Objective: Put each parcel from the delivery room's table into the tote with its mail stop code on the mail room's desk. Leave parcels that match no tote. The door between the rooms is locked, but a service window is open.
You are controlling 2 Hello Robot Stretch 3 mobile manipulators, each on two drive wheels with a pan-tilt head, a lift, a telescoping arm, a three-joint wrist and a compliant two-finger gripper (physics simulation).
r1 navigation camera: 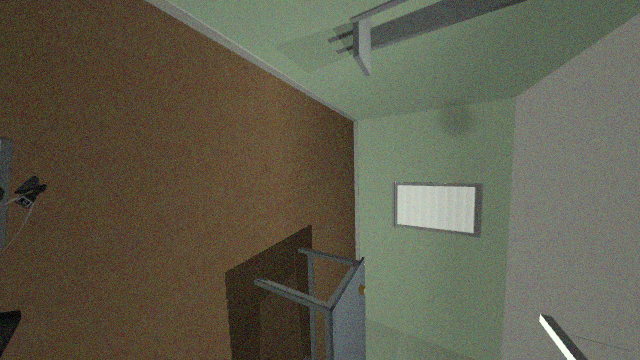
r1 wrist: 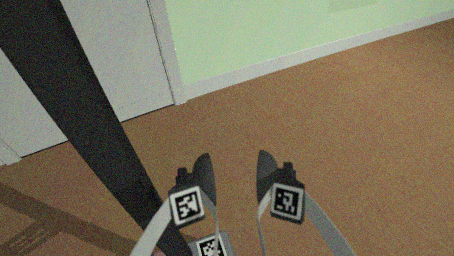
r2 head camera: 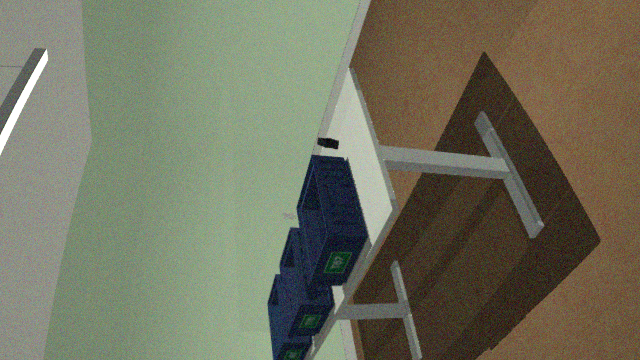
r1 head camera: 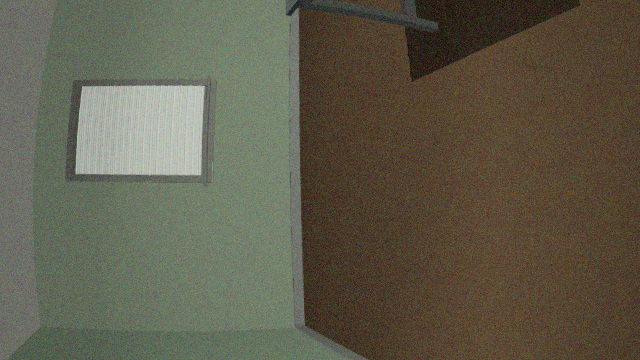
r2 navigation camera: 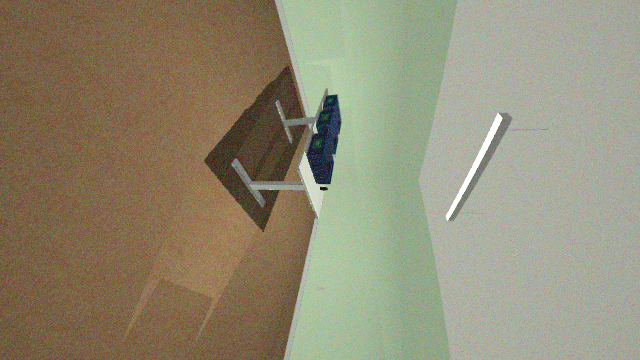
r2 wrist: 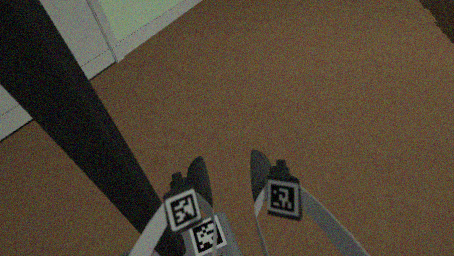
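Three dark blue totes stand in a row on the white desk (r2 head camera: 359, 137) (r2 navigation camera: 309, 177): the near one (r2 head camera: 345, 215) (r2 navigation camera: 323, 166), the middle one (r2 head camera: 321, 304) (r2 navigation camera: 328, 131) and the far one (r2 head camera: 283, 322) (r2 navigation camera: 334, 103). Their green labels are too noisy to read. The delivery table (r1 navigation camera: 348, 325) shows at the bottom of r1's navigation view, with a small orange-brown thing (r1 navigation camera: 362, 289) at its top edge, mostly hidden. My r1 gripper (r1 wrist: 236, 162) is open and empty above the floor, away from the table. My r2 gripper (r2 wrist: 227, 162) is open and empty above the floor, away from the desk.
A small black object (r2 head camera: 328, 143) (r2 navigation camera: 323, 188) stands beside the near tote. A pale ledge (r1 navigation camera: 362, 42) juts from the wall by r1. Closed white doors show in r1's wrist view (r1 wrist: 117, 75) and r2's wrist view (r2 wrist: 75, 25). A blind-covered window (r1 head camera: 140, 130) (r1 navigation camera: 436, 209) is on r1's wall.
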